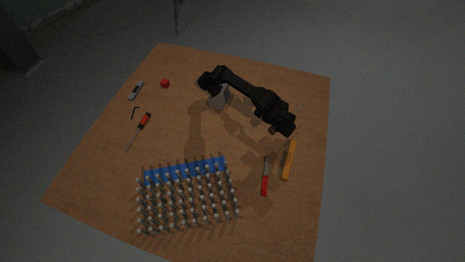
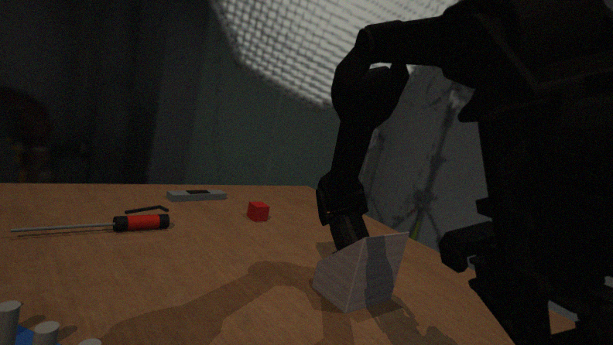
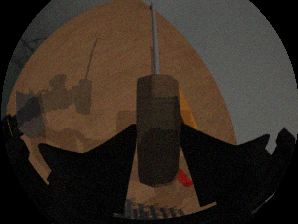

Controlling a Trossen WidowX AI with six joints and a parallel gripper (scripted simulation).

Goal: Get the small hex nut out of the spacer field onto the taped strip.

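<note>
Right now the orange bar is 7 cm ahead of my gripper tip, 10 cm to the left of it and 16 cm below it. Round my gripper tip: blue taped strip (25 cm ahead, 38 cm to the right, 18 cm below); red-and-grey tool (17 cm ahead, 17 cm below); red cube (25 cm behind, 72 cm to the right, 16 cm below).
</note>
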